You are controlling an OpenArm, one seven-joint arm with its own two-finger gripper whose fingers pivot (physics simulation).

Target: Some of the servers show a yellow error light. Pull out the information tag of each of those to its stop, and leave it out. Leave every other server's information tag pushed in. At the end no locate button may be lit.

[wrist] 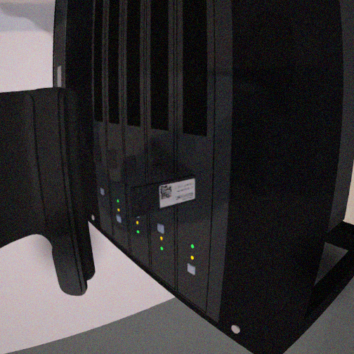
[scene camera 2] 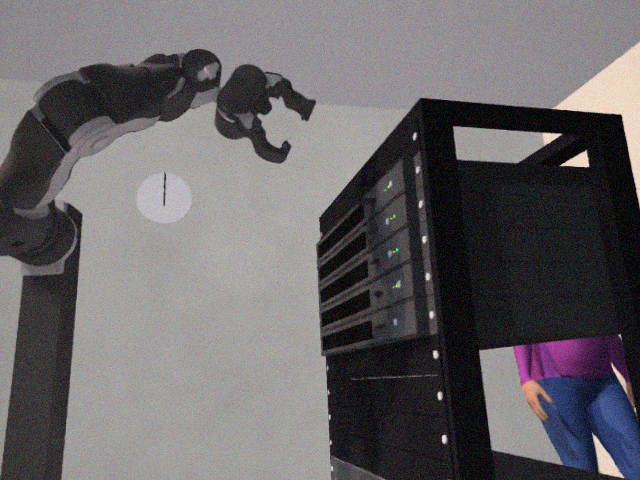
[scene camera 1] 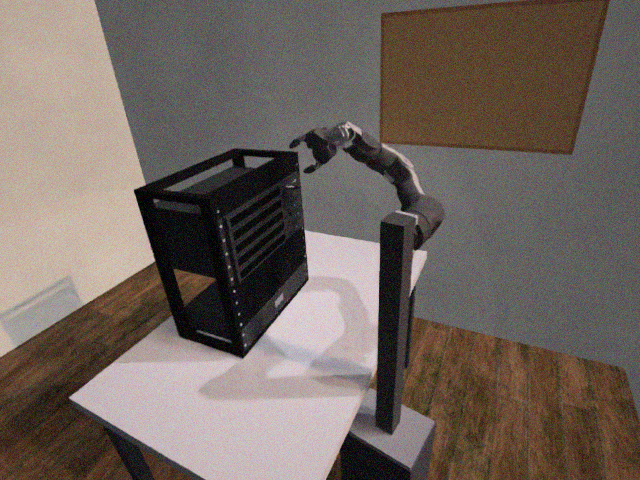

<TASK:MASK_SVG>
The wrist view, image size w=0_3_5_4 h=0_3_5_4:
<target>my gripper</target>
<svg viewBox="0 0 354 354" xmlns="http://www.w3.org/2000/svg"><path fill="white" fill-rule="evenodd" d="M0 92L0 248L27 235L43 235L52 246L51 254L60 289L66 294L81 296L87 288L86 280L91 279L95 273L84 195L77 91L73 91L72 88L56 86Z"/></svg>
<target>black server rack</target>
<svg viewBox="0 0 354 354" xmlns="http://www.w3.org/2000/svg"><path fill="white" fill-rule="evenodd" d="M55 0L53 20L53 87L60 86L61 88L72 88L73 91L77 91L81 165L88 221L129 257L131 261L136 263L173 296L176 296L177 299L203 317L204 320L251 353L284 353L317 320L354 275L354 225L342 221L346 212L354 159L354 0ZM348 250L314 285L324 242Z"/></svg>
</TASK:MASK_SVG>
